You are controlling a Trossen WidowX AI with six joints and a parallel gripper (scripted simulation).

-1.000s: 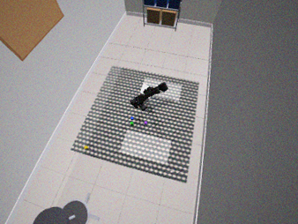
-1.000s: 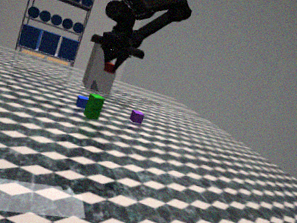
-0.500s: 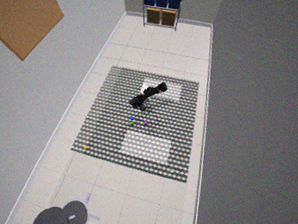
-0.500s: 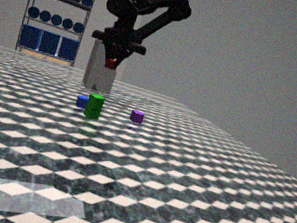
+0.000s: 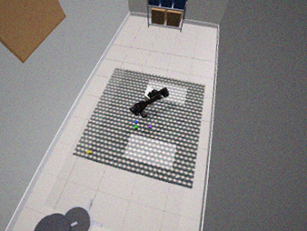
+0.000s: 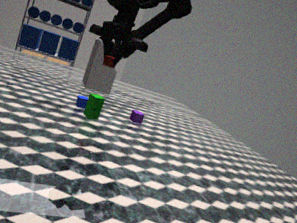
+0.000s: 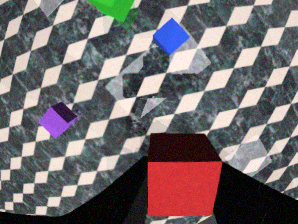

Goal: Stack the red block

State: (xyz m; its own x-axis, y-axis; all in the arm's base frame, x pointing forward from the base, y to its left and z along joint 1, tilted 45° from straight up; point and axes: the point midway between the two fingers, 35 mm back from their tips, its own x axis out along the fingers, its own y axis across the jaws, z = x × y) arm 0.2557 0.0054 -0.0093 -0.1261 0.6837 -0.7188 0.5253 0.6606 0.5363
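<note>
My gripper tip is 70 mm short of the blue block, 50 mm to the left of it and 130 mm above it. From my gripper tip the other things lie so: yellow block 580 mm ahead, 380 mm to the right, 130 mm below; purple block 60 mm ahead, 130 mm to the left, 120 mm below; red block 10 mm above.
</note>
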